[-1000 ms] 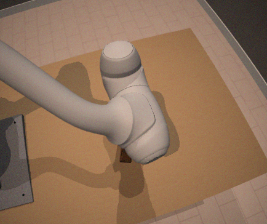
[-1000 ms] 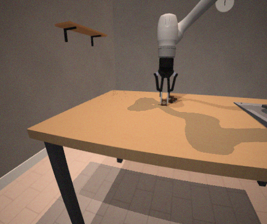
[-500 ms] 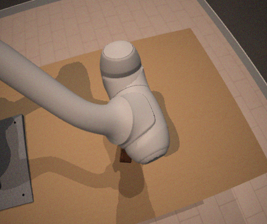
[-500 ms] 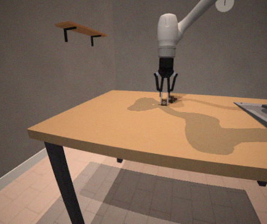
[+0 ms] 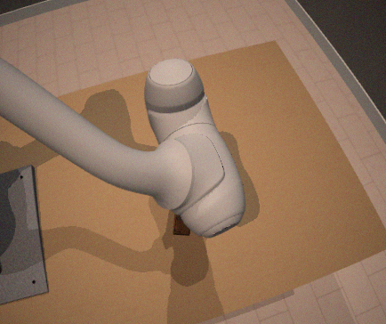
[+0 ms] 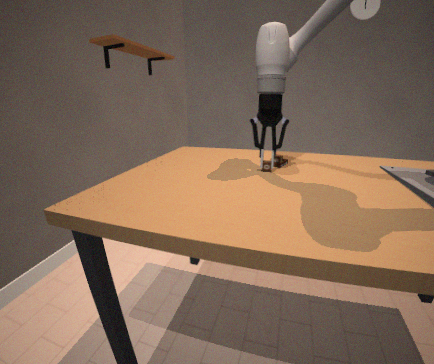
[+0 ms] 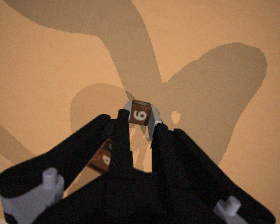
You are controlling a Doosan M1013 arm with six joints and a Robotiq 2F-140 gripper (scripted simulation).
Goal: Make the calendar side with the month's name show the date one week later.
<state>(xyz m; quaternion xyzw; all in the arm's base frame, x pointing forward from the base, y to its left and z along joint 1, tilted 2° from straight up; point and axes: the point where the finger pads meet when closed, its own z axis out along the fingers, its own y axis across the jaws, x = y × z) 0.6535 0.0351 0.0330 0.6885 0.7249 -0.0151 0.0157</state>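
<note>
Right now my hand is 3 cm above the cube. Round my hand: tray: 10 cm to the right, 4 cm below, 4 cm behind.
</note>
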